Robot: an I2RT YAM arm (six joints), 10 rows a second.
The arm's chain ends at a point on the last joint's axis. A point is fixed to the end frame.
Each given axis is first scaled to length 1.
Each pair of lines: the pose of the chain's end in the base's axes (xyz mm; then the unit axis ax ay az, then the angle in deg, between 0 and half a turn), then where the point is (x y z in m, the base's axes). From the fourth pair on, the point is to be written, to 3 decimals.
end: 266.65, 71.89, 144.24, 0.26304, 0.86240, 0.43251, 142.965
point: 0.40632 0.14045 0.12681
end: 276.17, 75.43, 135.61, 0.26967, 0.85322, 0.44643, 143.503
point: 0.41597 0.14426 0.12044
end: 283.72, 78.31, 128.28, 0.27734, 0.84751, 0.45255, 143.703
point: 0.42412 0.14611 0.11405
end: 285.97, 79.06, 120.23, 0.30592, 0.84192, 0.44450, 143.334
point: 0.430 0.139 0.104
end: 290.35, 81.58, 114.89, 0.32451, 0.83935, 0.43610, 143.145
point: 0.436 0.137 0.096
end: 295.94, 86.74, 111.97, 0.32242, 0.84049, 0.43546, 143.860
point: 0.441 0.143 0.092
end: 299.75, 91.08, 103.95, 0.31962, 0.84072, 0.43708, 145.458
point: 0.443 0.150 0.082
